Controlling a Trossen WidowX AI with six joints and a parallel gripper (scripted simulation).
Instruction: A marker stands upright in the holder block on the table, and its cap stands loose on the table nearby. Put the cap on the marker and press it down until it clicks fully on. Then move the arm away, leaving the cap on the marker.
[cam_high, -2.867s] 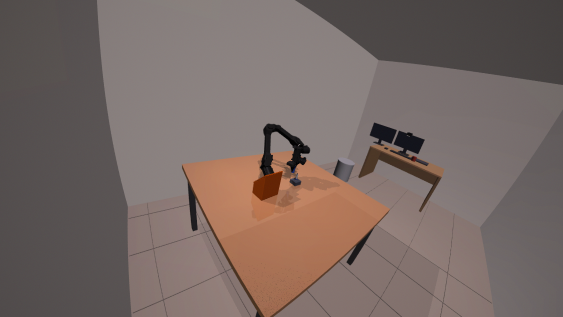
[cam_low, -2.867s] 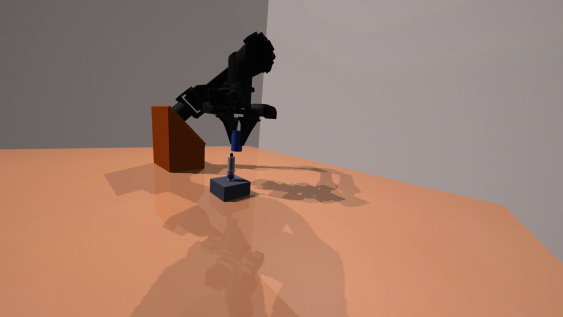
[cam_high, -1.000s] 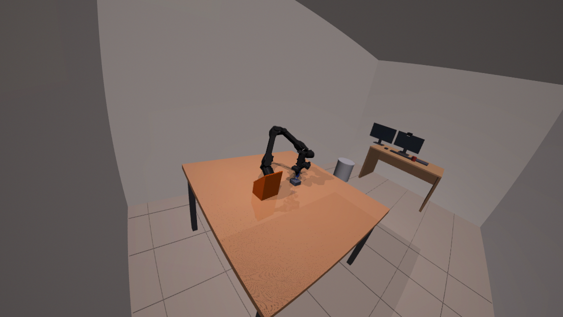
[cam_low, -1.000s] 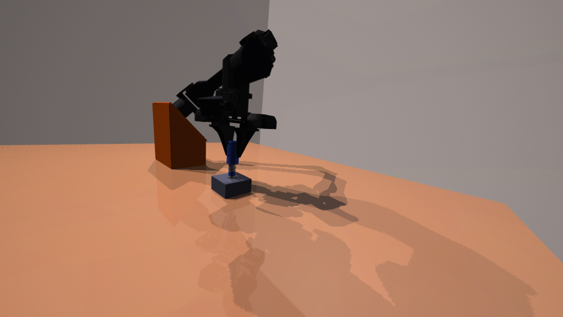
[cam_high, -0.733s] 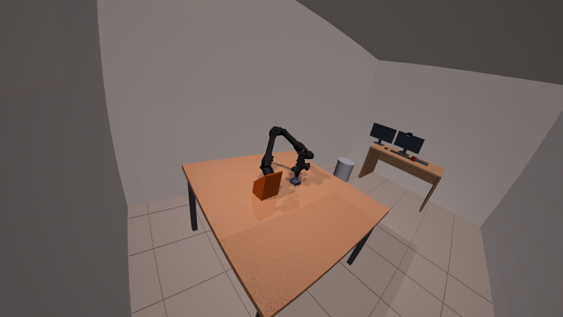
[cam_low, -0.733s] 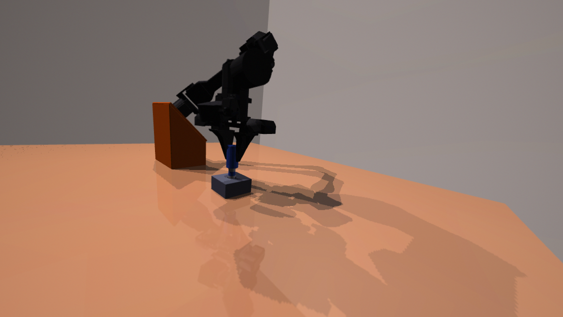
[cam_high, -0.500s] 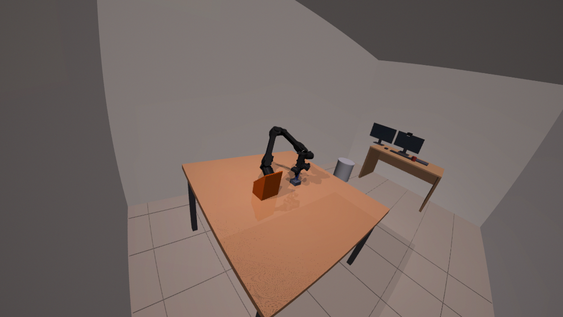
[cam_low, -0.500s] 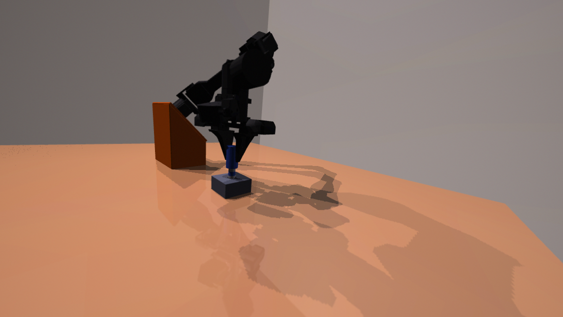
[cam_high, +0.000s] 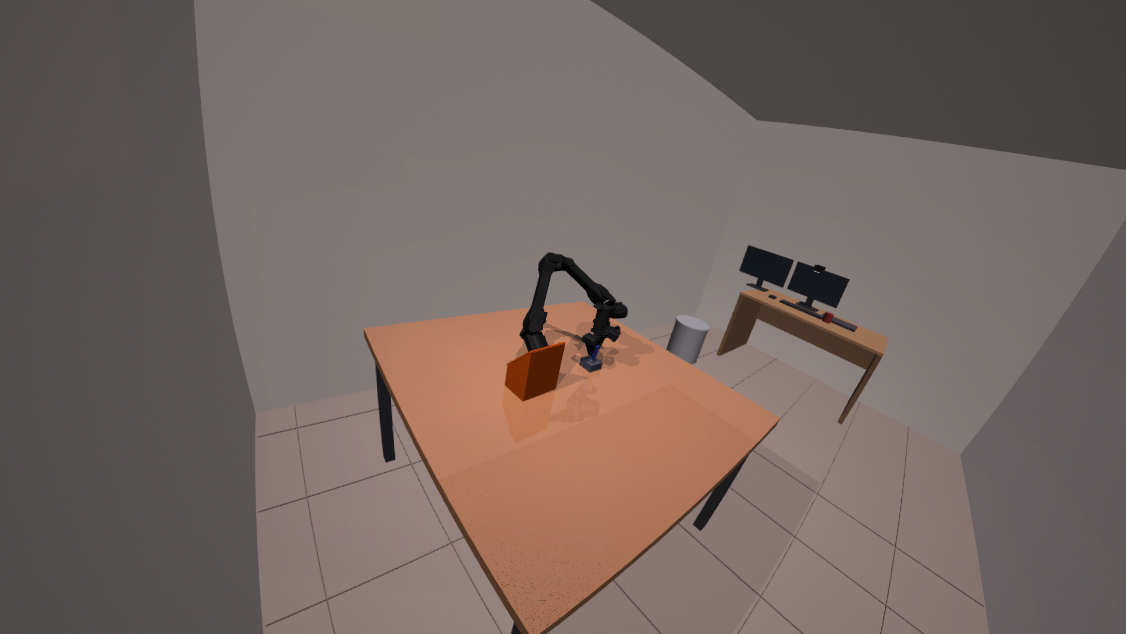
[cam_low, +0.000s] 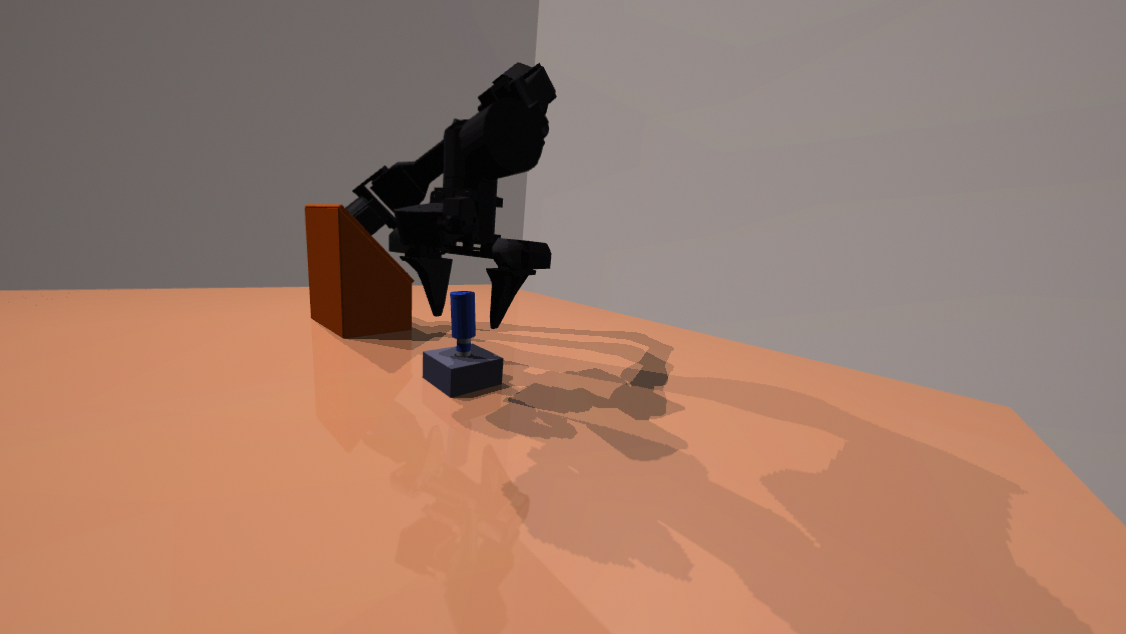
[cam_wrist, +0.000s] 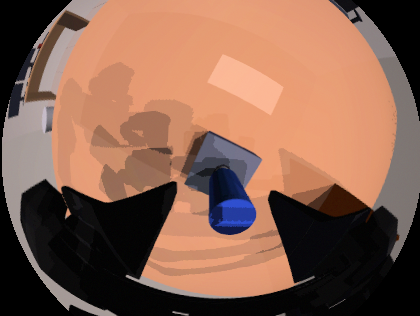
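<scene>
Right now my gripper tip is 10 mm below the marker cap. The rest, counted from my gripper tip: holder block: 60 mm below.
</scene>
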